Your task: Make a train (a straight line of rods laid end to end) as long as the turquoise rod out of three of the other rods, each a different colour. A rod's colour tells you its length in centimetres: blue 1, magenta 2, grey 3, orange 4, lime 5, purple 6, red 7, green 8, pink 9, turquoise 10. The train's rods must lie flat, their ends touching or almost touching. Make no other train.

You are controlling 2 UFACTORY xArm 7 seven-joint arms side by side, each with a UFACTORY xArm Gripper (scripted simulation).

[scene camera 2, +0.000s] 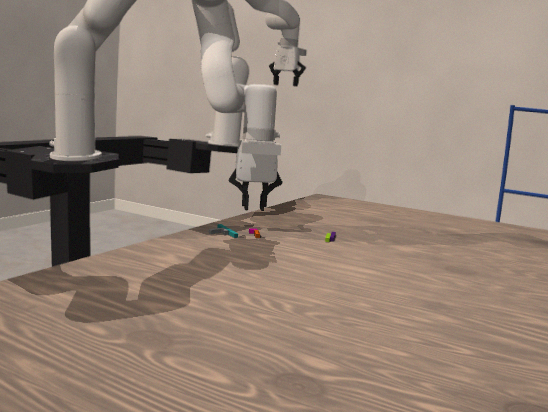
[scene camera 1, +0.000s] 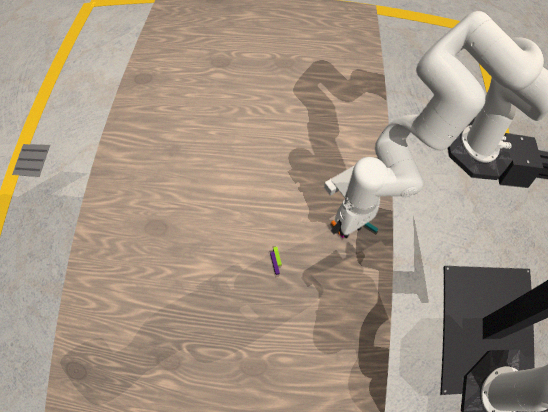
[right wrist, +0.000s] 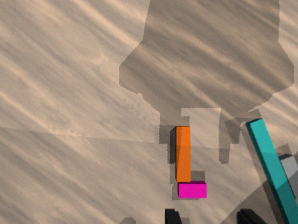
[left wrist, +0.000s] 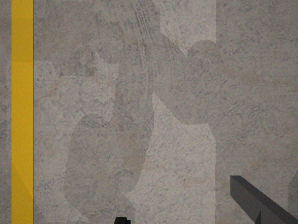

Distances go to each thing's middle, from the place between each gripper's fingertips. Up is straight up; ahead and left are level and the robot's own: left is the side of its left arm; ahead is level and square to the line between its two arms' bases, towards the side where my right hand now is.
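Scene:
Right hand (scene camera 2: pixel 253 209) relative to the orange rod (right wrist: pixel 182 133): 70 mm above it, 30 mm to the left of it, 30 mm short of it.
My left gripper (scene camera 2: pixel 285 85), relative to the orange rod, is 41 cm above it, 39 cm short of it and 89 cm to the left of it.

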